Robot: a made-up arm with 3 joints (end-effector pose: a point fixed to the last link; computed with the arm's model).
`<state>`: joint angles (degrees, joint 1 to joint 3).
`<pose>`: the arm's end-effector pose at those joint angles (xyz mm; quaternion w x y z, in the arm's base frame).
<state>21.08 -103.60 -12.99</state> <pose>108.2 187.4 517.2 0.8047 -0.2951 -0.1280 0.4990</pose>
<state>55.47 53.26 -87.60</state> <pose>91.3 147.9 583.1 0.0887 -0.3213 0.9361 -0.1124</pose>
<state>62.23 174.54 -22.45</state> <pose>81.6 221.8 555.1 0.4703 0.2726 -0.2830 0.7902</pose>
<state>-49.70 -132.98 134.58</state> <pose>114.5 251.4 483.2 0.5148 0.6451 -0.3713 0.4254</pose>
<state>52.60 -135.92 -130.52</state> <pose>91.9 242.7 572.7 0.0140 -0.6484 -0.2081 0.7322</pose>
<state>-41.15 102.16 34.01</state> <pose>91.2 189.8 463.7 0.1494 0.0115 0.0384 -0.9880</pose>
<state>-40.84 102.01 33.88</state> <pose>90.8 189.7 463.8 0.1510 0.0090 0.0388 -0.9877</pose>
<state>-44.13 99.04 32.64</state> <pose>94.8 188.4 463.3 0.1781 0.0368 0.0248 -0.9830</pose>
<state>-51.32 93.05 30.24</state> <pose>103.7 185.6 463.0 0.2297 0.0948 -0.0092 -0.9686</pose>
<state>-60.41 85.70 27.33</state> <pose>115.0 182.1 464.3 0.2866 0.1622 -0.0594 -0.9424</pose>
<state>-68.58 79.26 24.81</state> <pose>124.8 179.0 467.0 0.3294 0.2166 -0.1105 -0.9124</pose>
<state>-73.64 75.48 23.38</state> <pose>130.7 177.2 469.4 0.3505 0.2475 -0.1440 -0.8917</pose>
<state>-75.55 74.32 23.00</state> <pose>132.9 176.6 470.4 0.3555 0.2592 -0.1561 -0.8844</pose>
